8 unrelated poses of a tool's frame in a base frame.
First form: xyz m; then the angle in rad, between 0 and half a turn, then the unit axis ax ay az.
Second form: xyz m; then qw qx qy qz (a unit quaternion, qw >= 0). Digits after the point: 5 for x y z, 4 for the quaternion.
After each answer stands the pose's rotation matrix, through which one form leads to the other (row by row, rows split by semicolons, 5 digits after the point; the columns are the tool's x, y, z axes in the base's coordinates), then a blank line. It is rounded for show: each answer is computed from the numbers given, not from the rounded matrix.
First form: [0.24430 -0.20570 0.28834 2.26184 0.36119 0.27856 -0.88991]
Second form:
[0.24430 -0.20570 0.28834 0.4258 0.3268 0.2520 -0.8052]
-0.42374 0.85049 -0.31163; -0.52101 -0.51029 -0.68422; -0.74094 -0.12756 0.65934

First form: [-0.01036 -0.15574 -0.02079 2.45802 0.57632 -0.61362 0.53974]
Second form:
[-0.01036 -0.15574 -0.02079 0.3352 0.5430 -0.5781 0.5085]
-0.18565 -0.96871 0.16470; -0.28695 -0.10686 -0.95197; 0.93978 -0.22400 -0.25813

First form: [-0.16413 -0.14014 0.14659 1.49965 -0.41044 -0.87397 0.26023]
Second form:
[-0.16413 -0.14014 0.14659 0.7318 -0.2797 -0.5956 0.1773]
0.22757 0.07364 -0.97097; 0.59278 0.78061 0.19814; 0.77254 -0.62067 0.13399

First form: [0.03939 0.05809 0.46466 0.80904 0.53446 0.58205 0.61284]
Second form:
[0.03939 0.05809 0.46466 0.9193 0.2104 0.2291 0.2412]
0.77869 -0.34709 0.52266; 0.53984 0.79515 -0.27624; -0.31971 0.49726 0.80655

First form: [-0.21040 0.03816 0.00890 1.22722 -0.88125 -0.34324 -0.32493]
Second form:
[-0.21040 0.03816 0.00890 0.8176 -0.5074 -0.1976 -0.1871]
0.85186 0.50653 -0.13329; -0.10535 0.41498 0.90371; 0.51307 -0.75579 0.40687

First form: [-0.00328 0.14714 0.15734 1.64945 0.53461 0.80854 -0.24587]
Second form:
[-0.00328 0.14714 0.15734 0.6788 0.3926 0.5938 -0.1806]
0.22969 0.71133 0.66427; 0.22111 0.62653 -0.74737; -0.94781 0.31854 -0.01337

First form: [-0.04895 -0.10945 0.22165 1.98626 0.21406 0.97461 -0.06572]
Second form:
[-0.04895 -0.10945 0.22165 0.5461 0.1793 0.8165 -0.0551]
-0.33930 0.35296 0.87195; 0.23270 0.92962 -0.28575; -0.91144 0.10595 -0.39755

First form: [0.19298 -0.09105 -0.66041 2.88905 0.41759 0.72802 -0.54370]
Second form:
[0.19298 -0.09105 -0.66041 0.1259 0.4143 0.7222 -0.5394]
-0.62505 0.73423 -0.26498; 0.46253 0.07493 -0.88343; -0.62879 -0.67475 -0.38644

